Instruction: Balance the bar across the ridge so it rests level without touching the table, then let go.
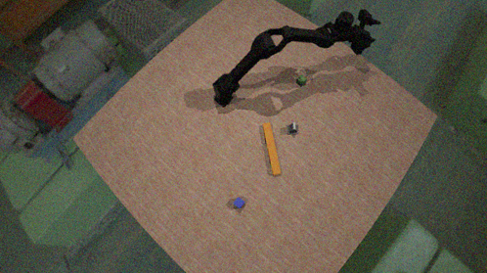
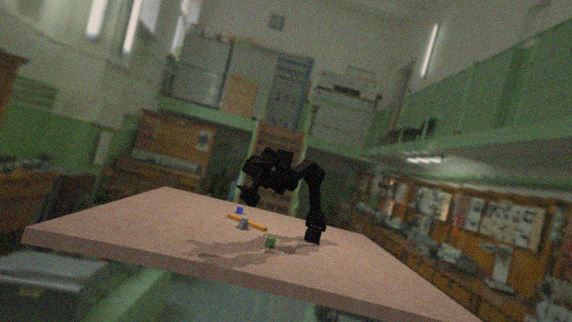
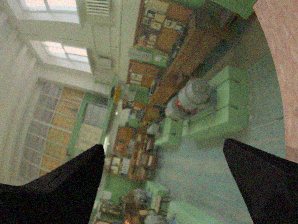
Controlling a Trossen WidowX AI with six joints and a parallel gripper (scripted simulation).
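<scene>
Now: gripper tip 5 cm past the orange bar, 62 cm to the left of it and 25 cm above it. The rest, counted from my gripper tip: small green cube: 15 cm behind, 29 cm to the right, 24 cm below; small blue cube: 88 cm to the right, 24 cm below.
</scene>
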